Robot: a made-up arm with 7 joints. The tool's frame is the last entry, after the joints.
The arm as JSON. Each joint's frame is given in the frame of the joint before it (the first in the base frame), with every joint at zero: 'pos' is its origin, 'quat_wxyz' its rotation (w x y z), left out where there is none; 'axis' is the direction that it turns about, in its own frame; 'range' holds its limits. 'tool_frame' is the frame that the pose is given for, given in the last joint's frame.
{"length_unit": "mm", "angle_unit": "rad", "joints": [
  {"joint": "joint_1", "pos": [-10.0, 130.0, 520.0], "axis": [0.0, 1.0, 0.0], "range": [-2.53, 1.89]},
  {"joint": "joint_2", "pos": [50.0, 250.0, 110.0], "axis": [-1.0, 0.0, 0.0], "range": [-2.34, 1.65]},
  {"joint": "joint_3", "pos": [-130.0, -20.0, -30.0], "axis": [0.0, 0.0, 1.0], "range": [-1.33, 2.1]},
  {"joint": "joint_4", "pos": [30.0, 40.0, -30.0], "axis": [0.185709, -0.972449, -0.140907], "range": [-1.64, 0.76]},
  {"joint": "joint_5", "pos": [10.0, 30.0, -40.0], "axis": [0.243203, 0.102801, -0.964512], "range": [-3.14, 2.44]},
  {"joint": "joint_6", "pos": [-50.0, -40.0, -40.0], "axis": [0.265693, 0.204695, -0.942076], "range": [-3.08, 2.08]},
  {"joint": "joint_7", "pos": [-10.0, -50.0, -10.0], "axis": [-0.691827, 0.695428, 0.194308], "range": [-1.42, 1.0]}
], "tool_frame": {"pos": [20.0, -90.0, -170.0], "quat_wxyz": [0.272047, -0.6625, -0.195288, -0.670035]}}
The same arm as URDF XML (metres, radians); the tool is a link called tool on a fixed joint. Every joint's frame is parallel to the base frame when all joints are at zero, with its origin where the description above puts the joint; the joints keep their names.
<robot name="arm">
  <link name="base_link"/>
  <link name="link1"/>
  <link name="link2"/>
  <link name="link3"/>
  <link name="link4"/>
  <link name="link5"/>
  <link name="link6"/>
  <link name="link7"/>
  <link name="tool"/>
  <joint name="joint_1" type="revolute">
    <parent link="base_link"/>
    <child link="link1"/>
    <origin xyz="-0.01 0.13 0.52"/>
    <axis xyz="0 1 0"/>
    <limit lower="-2.53" upper="1.89"/>
  </joint>
  <joint name="joint_2" type="revolute">
    <parent link="link1"/>
    <child link="link2"/>
    <origin xyz="0.05 0.25 0.11"/>
    <axis xyz="-1 0 0"/>
    <limit lower="-2.34" upper="1.65"/>
  </joint>
  <joint name="joint_3" type="revolute">
    <parent link="link2"/>
    <child link="link3"/>
    <origin xyz="-0.13 -0.02 -0.03"/>
    <axis xyz="0 0 1"/>
    <limit lower="-1.33" upper="2.1"/>
  </joint>
  <joint name="joint_4" type="revolute">
    <parent link="link3"/>
    <child link="link4"/>
    <origin xyz="0.03 0.04 -0.03"/>
    <axis xyz="0.185709 -0.972449 -0.140907"/>
    <limit lower="-1.64" upper="0.76"/>
  </joint>
  <joint name="joint_5" type="revolute">
    <parent link="link4"/>
    <child link="link5"/>
    <origin xyz="0.01 0.03 -0.04"/>
    <axis xyz="0.243203 0.102801 -0.964512"/>
    <limit lower="-3.14" upper="2.44"/>
  </joint>
  <joint name="joint_6" type="revolute">
    <parent link="link5"/>
    <child link="link6"/>
    <origin xyz="-0.05 -0.04 -0.04"/>
    <axis xyz="0.265693 0.204695 -0.942076"/>
    <limit lower="-3.08" upper="2.08"/>
  </joint>
  <joint name="joint_7" type="revolute">
    <parent link="link6"/>
    <child link="link7"/>
    <origin xyz="-0.01 -0.05 -0.01"/>
    <axis xyz="-0.691827 0.695428 0.194308"/>
    <limit lower="-1.42" upper="1"/>
  </joint>
  <joint name="tool_fixed" type="fixed">
    <parent link="link7"/>
    <child link="tool"/>
    <origin xyz="0.02 -0.09 -0.17" rpy="-1.1356 -1.4617 -1.3313"/>
  </joint>
</robot>

